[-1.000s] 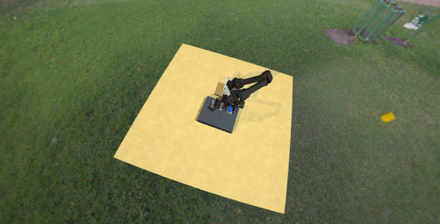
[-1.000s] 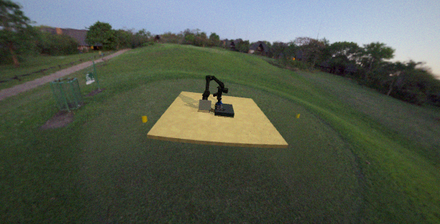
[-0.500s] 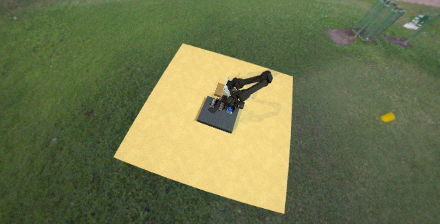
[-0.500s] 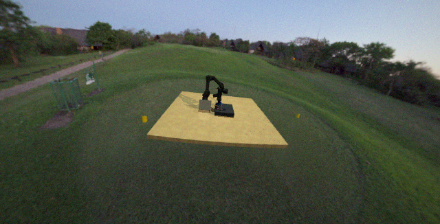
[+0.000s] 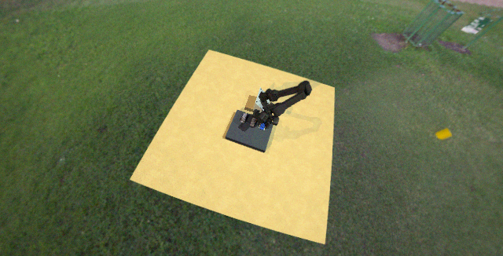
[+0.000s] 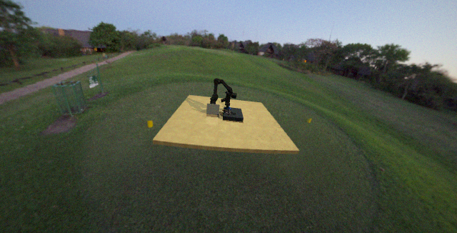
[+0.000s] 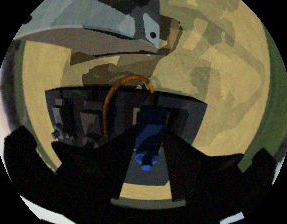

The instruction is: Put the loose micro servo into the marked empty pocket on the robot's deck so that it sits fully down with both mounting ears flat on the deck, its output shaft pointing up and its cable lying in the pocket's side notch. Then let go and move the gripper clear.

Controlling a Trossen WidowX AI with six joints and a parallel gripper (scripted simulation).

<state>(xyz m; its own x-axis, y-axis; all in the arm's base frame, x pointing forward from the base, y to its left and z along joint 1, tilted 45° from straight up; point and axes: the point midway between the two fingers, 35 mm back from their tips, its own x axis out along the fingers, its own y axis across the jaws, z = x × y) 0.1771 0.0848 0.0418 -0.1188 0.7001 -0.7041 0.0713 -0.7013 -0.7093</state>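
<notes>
Right now the dark deck is 130 mm ahead of my gripper tip, 70 mm to the right of it and 40 mm below it.
</notes>
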